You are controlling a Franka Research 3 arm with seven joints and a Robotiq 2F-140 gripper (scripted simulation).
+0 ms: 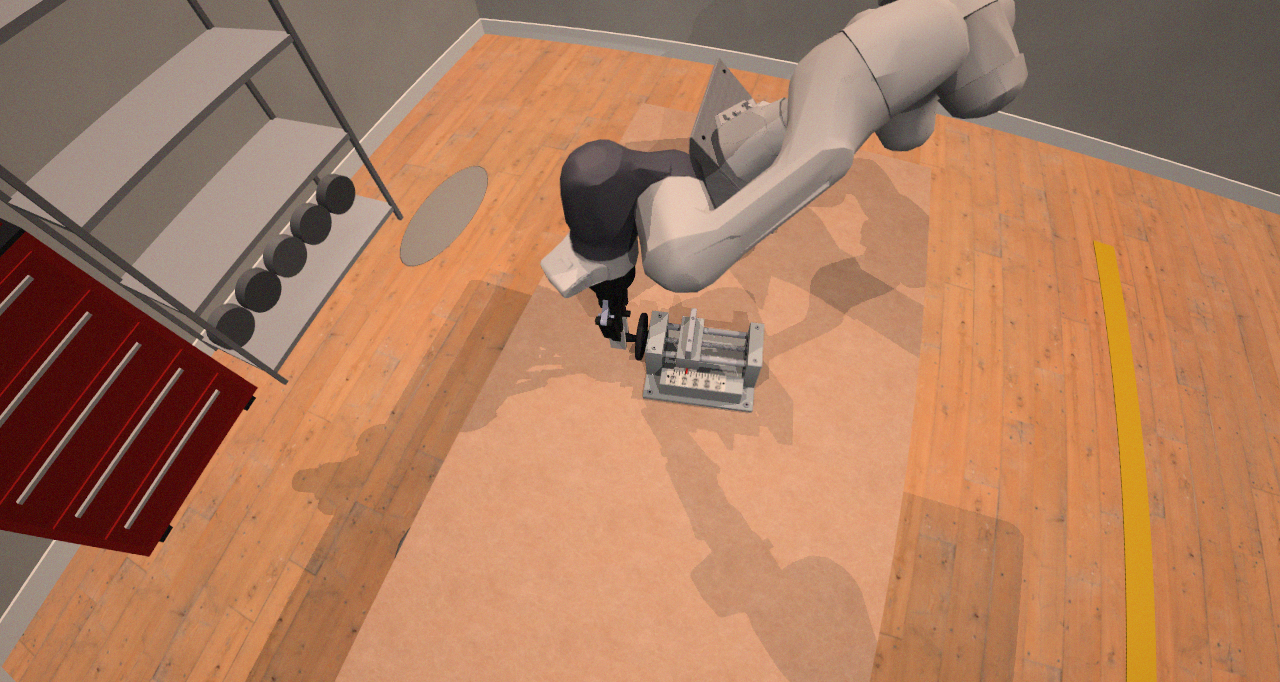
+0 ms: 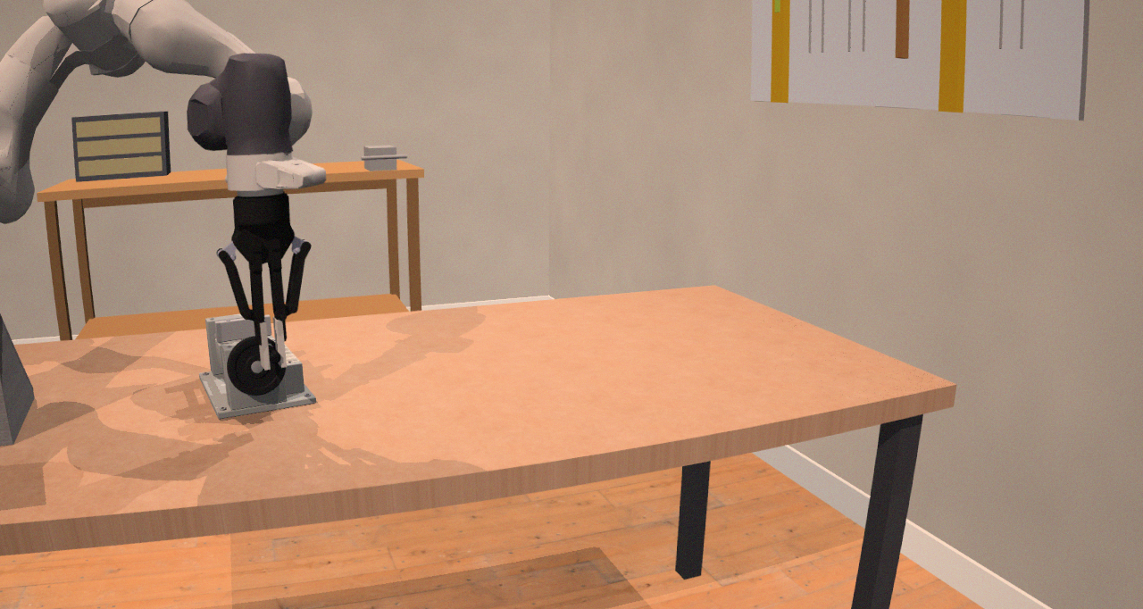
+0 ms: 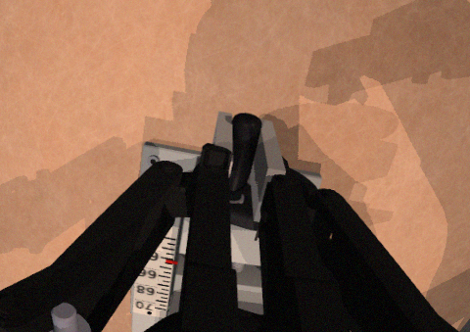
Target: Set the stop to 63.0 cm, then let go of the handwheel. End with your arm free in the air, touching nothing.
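The black handwheel lies 20 mm to the left of my hand, 20 mm below it and 10 mm behind it. The rest, counted from my hand: sliding stop 120 mm to the left, 40 mm behind, 30 mm below.
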